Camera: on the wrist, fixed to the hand. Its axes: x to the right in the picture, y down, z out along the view.
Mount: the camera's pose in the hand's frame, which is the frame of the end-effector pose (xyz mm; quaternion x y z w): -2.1 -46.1 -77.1 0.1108 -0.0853 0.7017 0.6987
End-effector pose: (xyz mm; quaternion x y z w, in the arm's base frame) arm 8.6 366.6 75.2 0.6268 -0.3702 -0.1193 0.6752
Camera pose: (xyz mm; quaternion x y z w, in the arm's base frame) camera 71.2 417.8 36.0 0.2428 -0.7692 0.3780 0.4544
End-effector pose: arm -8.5 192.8 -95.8 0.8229 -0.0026 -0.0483 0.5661
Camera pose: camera -6.6 281.3 -111.3 0.6317 -0.6329 0.2936 0.3380
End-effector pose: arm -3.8 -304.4 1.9 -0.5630 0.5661 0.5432 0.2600
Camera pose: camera 63.5 -363.3 10.1 -0.0790 -0.8285 -0.5472 0.0888
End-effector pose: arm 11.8 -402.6 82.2 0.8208 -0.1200 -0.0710 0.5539
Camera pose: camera 34.5 -316.7 68.5 0.5446 -0.7149 0.2823 0.3356
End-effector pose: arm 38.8 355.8 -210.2 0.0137 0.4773 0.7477 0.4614
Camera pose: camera 35.7 305.7 -284.7 -0.4594 -0.3674 -0.7921 0.1631
